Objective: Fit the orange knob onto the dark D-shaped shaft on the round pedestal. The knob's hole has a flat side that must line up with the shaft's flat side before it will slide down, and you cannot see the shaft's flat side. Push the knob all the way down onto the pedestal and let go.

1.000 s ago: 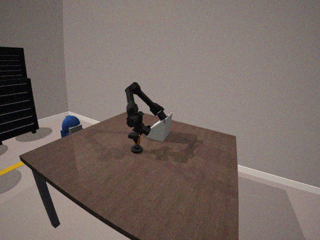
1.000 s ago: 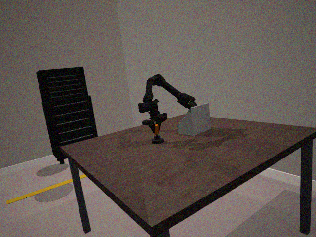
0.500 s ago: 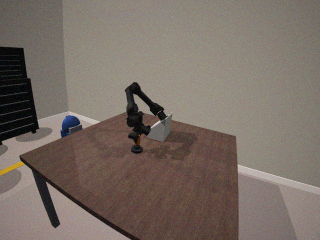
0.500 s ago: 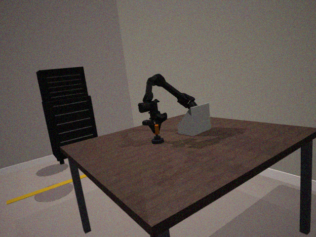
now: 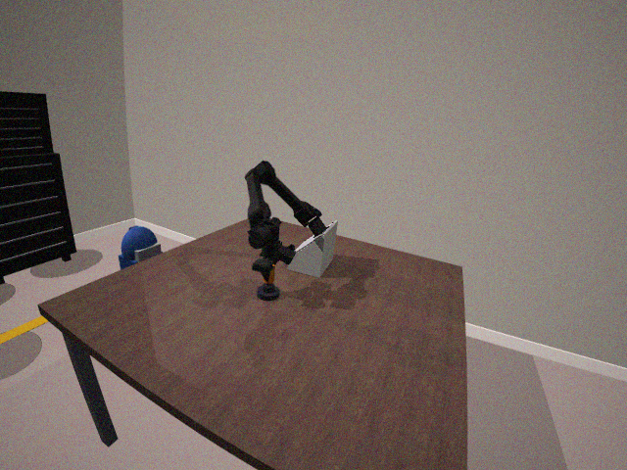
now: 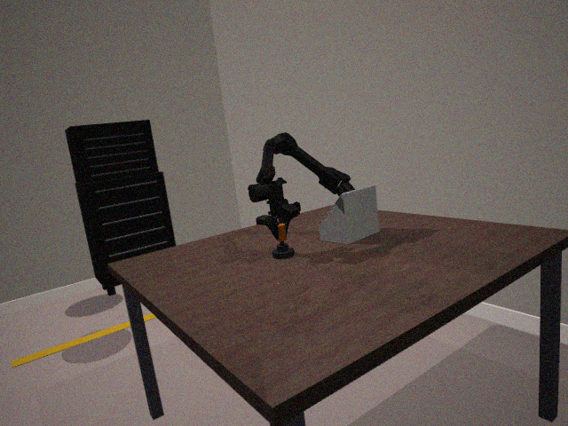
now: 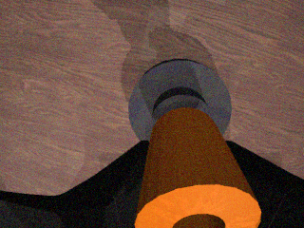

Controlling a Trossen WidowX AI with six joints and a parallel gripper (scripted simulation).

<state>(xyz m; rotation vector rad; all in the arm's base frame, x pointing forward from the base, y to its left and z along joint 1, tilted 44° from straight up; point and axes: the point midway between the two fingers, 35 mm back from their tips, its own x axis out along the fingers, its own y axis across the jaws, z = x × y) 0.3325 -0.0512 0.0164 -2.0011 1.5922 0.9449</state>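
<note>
My gripper tip is now 2 cm below the orange knob. From my gripper tip the other things lie so: round dark pedestal (4 cm below).
</note>
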